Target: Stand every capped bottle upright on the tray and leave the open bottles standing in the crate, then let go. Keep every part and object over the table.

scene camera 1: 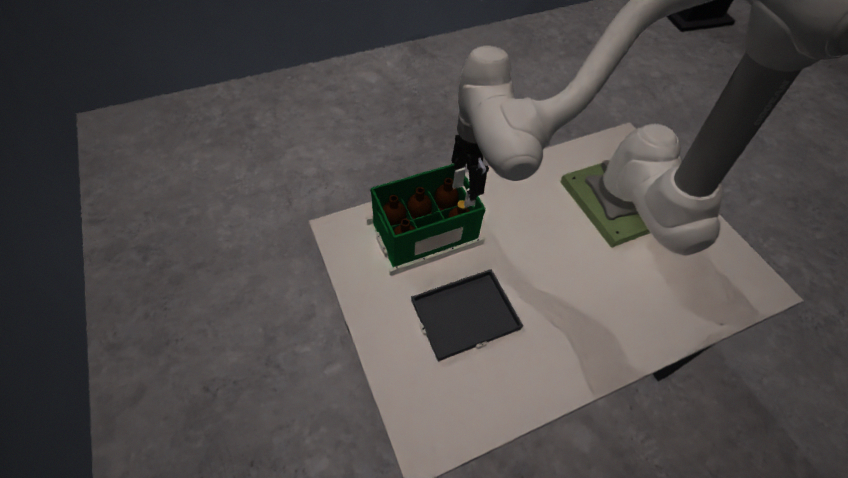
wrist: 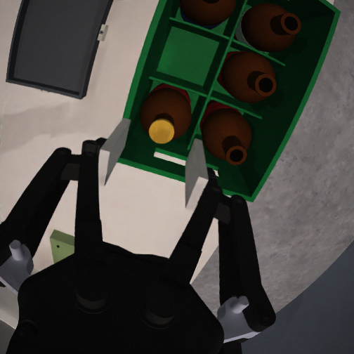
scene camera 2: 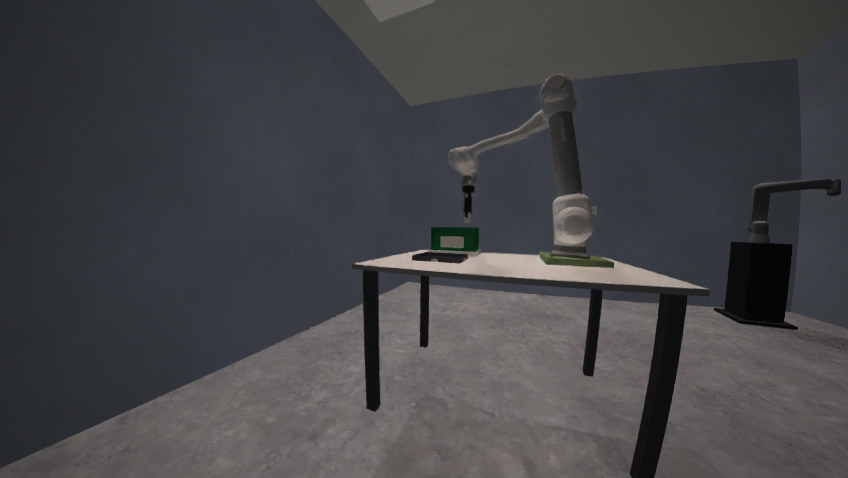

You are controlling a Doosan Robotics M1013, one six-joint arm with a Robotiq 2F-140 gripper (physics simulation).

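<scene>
The green crate has six compartments. A brown bottle with a yellow cap stands in the end compartment nearest my gripper, on the tray side. Open brown bottles stand in the other compartments, except the middle one on the tray side, which is empty. The dark tray lies flat with no bottles on it. My gripper is partly open and empty, pointing down above the capped bottle's end of the crate. Its exact height over the cap is unclear.
The white table carries everything. The green base plate of the arm stands to the right of the crate in the first scene view. The crate's raised walls and dividers surround the bottles. The neighbouring open bottle is close to one finger in the wrist view.
</scene>
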